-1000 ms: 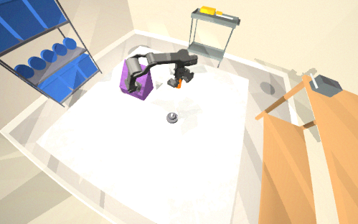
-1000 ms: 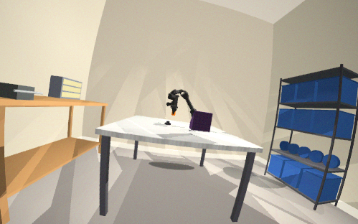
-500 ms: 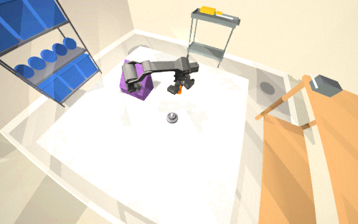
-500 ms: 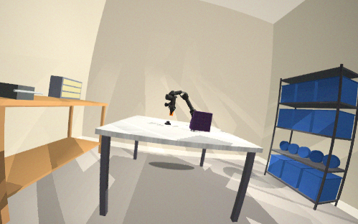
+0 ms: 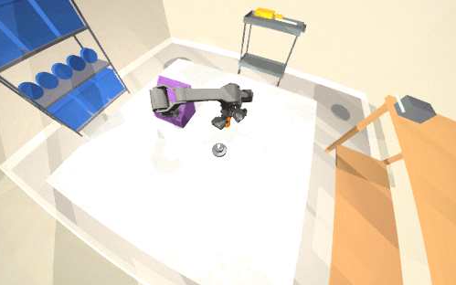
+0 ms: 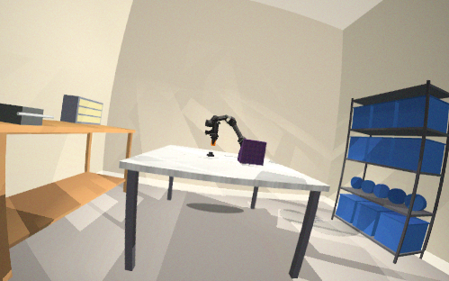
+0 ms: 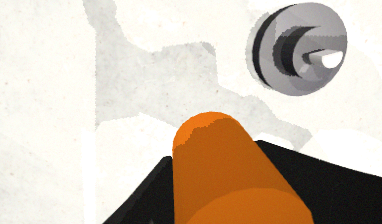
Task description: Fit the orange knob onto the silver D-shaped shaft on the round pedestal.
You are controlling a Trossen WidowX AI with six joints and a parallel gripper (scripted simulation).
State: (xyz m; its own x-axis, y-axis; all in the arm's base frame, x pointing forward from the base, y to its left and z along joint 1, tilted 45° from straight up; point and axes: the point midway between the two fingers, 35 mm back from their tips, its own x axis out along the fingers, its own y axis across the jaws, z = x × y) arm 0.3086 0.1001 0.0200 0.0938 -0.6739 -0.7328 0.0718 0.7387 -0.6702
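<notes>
My gripper tip is 10 cm to the left of the pedestal, 9 cm above it and 2 cm short of it. From my gripper tip the other things lie so: orange knob (3 cm above).
</notes>
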